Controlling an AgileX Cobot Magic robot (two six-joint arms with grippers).
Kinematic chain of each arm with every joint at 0, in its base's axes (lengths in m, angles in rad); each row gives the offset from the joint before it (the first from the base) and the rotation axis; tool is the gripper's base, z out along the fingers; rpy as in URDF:
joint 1: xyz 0 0 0.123 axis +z
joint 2: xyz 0 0 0 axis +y
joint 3: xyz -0.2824 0 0.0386 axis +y
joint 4: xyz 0.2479 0 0.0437 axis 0.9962 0 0.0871
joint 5: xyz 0 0 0 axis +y
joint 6: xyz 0.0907 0 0.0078 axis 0.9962 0 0.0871
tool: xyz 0 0 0 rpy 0 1.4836 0
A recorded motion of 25 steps. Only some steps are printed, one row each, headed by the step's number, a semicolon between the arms.
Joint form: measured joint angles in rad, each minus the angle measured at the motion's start. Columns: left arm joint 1, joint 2, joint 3, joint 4, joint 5, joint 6; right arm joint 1, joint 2, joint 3, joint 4, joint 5, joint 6.
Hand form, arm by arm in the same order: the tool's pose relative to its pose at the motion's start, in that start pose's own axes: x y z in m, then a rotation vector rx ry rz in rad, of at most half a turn. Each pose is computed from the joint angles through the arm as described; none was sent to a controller.
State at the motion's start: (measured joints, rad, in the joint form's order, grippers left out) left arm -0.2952 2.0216 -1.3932 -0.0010 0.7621 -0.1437; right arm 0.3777 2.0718 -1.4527 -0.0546 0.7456 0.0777
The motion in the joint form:
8: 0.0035 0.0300 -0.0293 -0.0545 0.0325 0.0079; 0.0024 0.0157 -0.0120 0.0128 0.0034 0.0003
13: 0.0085 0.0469 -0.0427 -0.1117 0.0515 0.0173; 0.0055 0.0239 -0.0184 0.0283 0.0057 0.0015
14: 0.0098 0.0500 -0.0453 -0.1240 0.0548 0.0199; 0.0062 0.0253 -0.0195 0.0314 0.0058 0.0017
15: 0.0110 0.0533 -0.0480 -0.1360 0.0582 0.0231; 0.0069 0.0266 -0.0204 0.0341 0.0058 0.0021
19: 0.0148 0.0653 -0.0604 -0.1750 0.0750 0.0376; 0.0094 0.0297 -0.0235 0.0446 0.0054 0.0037
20: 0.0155 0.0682 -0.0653 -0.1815 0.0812 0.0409; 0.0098 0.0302 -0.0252 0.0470 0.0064 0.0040
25: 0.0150 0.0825 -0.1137 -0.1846 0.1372 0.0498; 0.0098 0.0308 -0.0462 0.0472 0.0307 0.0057
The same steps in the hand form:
8: -0.0021 -0.0024 0.0065 0.0324 0.0380 -0.0343; -0.0013 0.0020 0.0043 -0.0089 0.0077 0.0073
13: -0.0025 -0.0043 0.0107 0.0689 0.0651 -0.0699; -0.0018 0.0044 0.0064 -0.0201 0.0126 0.0168
14: -0.0027 -0.0046 0.0114 0.0769 0.0698 -0.0772; -0.0020 0.0049 0.0068 -0.0223 0.0132 0.0186
15: -0.0029 -0.0049 0.0121 0.0848 0.0746 -0.0835; -0.0020 0.0054 0.0071 -0.0243 0.0137 0.0203
19: -0.0037 -0.0062 0.0144 0.1111 0.0931 -0.0992; -0.0025 0.0072 0.0078 -0.0321 0.0139 0.0272
20: -0.0042 -0.0065 0.0146 0.1158 0.0976 -0.1006; -0.0028 0.0075 0.0077 -0.0339 0.0139 0.0289
25: -0.0101 -0.0083 0.0110 0.1218 0.1197 -0.0873; -0.0060 0.0075 0.0040 -0.0336 0.0178 0.0308

